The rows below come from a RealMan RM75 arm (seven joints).
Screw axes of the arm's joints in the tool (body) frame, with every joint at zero. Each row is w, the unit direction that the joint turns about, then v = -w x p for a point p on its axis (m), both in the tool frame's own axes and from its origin. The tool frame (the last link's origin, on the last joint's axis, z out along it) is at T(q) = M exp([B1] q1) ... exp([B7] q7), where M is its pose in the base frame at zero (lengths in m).
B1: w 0 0 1 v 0 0 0
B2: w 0 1 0 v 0.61 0 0
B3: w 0 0 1 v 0 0 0
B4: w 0 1 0 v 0.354 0 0
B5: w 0 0 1 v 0 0 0
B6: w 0 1 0 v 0.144 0 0
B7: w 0 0 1 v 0 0 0
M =
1 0 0 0
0 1 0 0
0 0 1 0.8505
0 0 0 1
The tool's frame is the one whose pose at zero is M.
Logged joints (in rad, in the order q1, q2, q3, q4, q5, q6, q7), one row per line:
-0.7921 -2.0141 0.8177 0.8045 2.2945 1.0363 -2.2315
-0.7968 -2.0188 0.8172 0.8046 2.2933 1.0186 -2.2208
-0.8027 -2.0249 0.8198 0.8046 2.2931 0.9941 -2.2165
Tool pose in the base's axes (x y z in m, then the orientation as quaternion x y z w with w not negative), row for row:
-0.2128 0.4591 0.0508 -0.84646 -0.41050 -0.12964 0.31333
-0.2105 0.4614 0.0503 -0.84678 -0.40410 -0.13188 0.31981
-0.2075 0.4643 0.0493 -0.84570 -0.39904 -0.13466 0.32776
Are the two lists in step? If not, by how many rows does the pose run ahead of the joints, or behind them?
They are in step.
